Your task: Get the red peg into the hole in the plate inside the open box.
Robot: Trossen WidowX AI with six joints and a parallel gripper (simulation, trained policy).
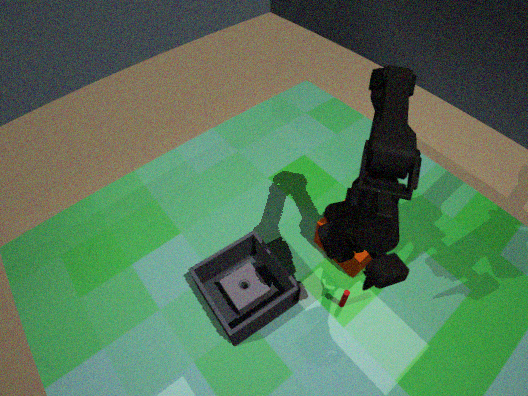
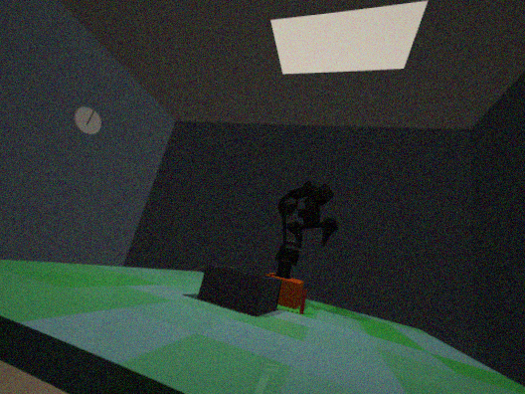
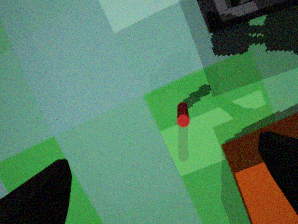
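Right now my gripper tip is 20 mm past the red peg and 190 mm above it. Also, from my gripper tip: dark grey box (150 mm ahead, 170 mm to the right, 200 mm below); grey plate (150 mm ahead, 170 mm to the right, 190 mm below).
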